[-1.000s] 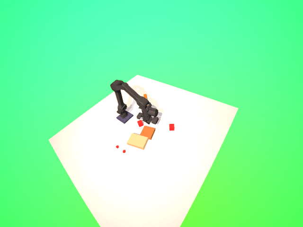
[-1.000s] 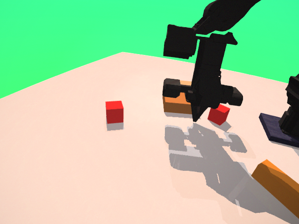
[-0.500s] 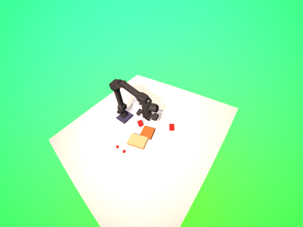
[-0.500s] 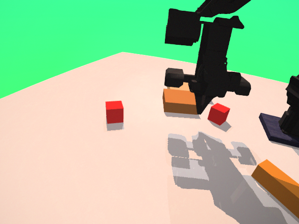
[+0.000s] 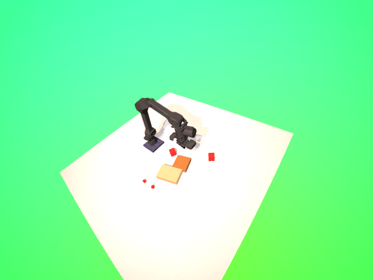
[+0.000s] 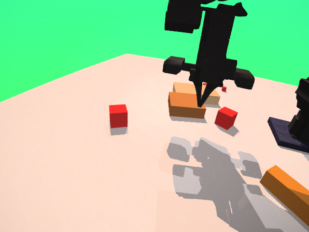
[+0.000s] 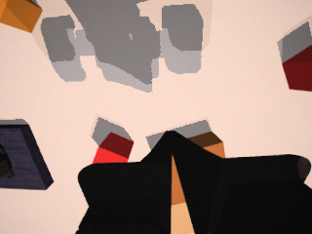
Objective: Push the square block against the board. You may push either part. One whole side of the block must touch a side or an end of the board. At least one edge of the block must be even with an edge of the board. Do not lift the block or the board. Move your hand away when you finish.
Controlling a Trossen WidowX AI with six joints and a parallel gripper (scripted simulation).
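Now: the orange square block 8 cm to the right of my gripper tip, 5 cm ahead of it and 4 cm below it. The rest, counted from my gripper tip: long orange board: 25 cm behind, 17 cm to the left, 4 cm below; cream slab: 19 cm to the right, 5 cm ahead, 4 cm below.
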